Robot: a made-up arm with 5 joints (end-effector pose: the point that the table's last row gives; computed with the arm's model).
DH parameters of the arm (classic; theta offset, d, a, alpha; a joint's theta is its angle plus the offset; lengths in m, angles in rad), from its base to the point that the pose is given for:
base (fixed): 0 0.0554 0 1.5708
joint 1: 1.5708 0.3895 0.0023 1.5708
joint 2: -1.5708 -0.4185 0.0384 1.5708
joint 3: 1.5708 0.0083 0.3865 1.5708
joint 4: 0 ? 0.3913 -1.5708
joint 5: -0.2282 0 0.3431 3.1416
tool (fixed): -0.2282 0.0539 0 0
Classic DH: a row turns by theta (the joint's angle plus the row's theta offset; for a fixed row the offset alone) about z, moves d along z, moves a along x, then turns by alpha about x.
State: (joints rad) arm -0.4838 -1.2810 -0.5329 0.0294 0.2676
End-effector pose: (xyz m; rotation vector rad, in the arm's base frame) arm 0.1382 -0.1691 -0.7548 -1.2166 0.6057 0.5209
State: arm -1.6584 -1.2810 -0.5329 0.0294 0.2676
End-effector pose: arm -0.6941 -0.1691 -0.3847 -0.8117 1.5798 1.2417
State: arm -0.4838 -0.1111 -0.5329 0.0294 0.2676
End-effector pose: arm 0.4184 0.2998 -0.2214 -0.0559 0.5222 0.2883
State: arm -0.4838 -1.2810 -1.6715 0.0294 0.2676
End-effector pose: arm -1.0608 -0.0393 -0.6164 -0.7994 1.2758 1.4781
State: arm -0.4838 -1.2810 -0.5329 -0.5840 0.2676
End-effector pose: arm 0.1119 0.2088 -0.5222 -0.8490 0.1386 0.7762
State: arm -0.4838 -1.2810 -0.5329 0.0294 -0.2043
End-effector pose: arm -0.0096 -0.1340 -0.8063 -1.0725 0.8994 0.9150
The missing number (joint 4, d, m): 0.1093
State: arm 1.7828 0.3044 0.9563 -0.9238 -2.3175
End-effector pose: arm -0.0826 -0.5379 0.1026 -1.6126 -1.5535 0.2314
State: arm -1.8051 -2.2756 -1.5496 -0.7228 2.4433
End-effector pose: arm -0.4274 -0.6116 0.4074 -1.4319 0.7249 0.7018
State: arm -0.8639 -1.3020 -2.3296 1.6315 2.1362
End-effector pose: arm -0.7781 -0.5370 0.1196 -1.7301 -0.5432 1.7402
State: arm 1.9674 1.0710 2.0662 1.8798 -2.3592
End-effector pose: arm 0.5595 -0.5041 -0.0976 -1.6475 1.0623 -1.6437
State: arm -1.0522 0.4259 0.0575 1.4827 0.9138
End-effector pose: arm -0.5176 -0.2069 -0.3234 -0.5987 2.5189 -0.2982
